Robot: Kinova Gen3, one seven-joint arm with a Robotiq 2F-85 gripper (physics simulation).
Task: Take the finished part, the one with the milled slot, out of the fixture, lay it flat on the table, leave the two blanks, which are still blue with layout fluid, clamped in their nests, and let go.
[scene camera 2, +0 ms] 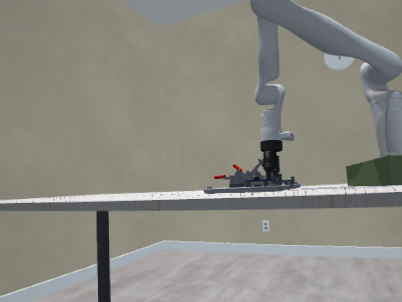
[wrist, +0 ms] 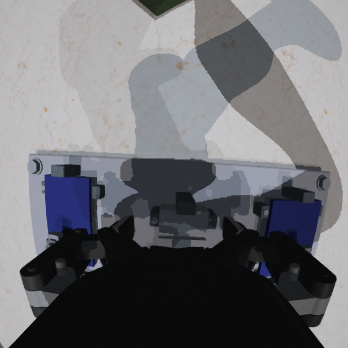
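Pixels of known places: gripper, fingertip midpoint: (wrist: 177, 226); arm's base, link origin: (scene camera 2: 398, 158).
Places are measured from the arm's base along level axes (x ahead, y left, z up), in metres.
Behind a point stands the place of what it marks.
Observation:
The fixture plate (scene camera 2: 220, 190) {x 0.496, y 0.198, z -0.067 m} (wrist: 107, 167) {x 0.330, y -0.051, z -0.061 m} lies on the table. The finished part (wrist: 172, 220) {x 0.368, y 0.014, z -0.035 m}, grey and in shadow, sits in the middle nest; its near end is hidden by the gripper body and its slot is hard to make out. The left blue blank (wrist: 67, 202) {x 0.364, y -0.085, z -0.045 m} and the right blue blank (wrist: 295, 217) {x 0.366, y 0.132, z -0.040 m} sit in the outer nests, their clamps hidden in the wrist view. My gripper (scene camera 2: 271, 176) {x 0.381, y 0.019, z -0.056 m} (wrist: 177, 226) {x 0.381, y 0.019, z -0.056 m} is open and empty, pointing down low over the fixture, with its fingertips on either side of the middle nest.
In the scene view one red clamp handle (scene camera 2: 237, 167) {x 0.501, y 0.030, z 0.009 m} is tilted and higher; another red handle (scene camera 2: 220, 176) {x 0.519, y 0.141, z -0.023 m} lies nearly level. Clamp metalwork stands close beside the gripper. A stop block (wrist: 185, 202) {x 0.349, y 0.022, z -0.023 m} stands at the middle nest's far end. A green block (scene camera 2: 375, 171) {x 0.067, y 0.069, z -0.035 m} (wrist: 161, 6) {x 0.142, y -0.013, z -0.065 m} stands under the arm's base.

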